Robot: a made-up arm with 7 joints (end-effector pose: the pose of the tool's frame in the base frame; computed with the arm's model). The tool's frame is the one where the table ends.
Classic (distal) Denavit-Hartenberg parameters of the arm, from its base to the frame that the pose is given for. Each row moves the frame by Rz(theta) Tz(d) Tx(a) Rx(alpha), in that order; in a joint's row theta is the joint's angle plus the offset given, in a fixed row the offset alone. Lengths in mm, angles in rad.
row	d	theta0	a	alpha
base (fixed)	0	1.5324	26	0
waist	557	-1.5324	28	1.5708
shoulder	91	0	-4	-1.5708
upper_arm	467	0	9	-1.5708
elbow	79	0	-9	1.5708
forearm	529	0	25	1.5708
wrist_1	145	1.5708	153	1.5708
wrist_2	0	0.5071	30.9	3.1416
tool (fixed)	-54	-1.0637	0	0
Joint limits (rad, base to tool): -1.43..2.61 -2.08..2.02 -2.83..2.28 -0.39..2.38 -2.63..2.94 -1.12..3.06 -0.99..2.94
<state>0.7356 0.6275 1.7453 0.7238 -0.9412 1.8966 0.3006</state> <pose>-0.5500 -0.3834 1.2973 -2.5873 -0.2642 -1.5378</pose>
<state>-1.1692 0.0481 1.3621 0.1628 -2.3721 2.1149 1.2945</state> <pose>-0.0972 0.3089 1.5088 0.8623 -2.3518 0.4429</pose>
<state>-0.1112 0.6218 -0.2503 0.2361 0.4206 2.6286 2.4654</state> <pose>-0.4693 -0.1253 1.3318 1.7753 0.9492 1.6369</pose>
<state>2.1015 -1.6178 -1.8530 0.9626 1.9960 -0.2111 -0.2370</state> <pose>0.2433 1.1206 0.4603 0.0608 0.2091 -0.1212</pose>
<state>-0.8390 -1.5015 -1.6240 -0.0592 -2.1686 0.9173 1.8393</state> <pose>0.8055 -0.7981 0.4193 -0.8903 -1.9415 0.1216</pose>
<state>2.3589 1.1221 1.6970 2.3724 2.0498 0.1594 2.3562</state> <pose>-0.1842 -0.1792 0.2950 -0.5551 -0.5137 -0.8870</pose>
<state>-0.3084 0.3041 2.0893 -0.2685 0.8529 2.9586 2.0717</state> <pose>-0.1902 0.0031 1.4231 0.2291 -1.9584 -0.8836</pose>
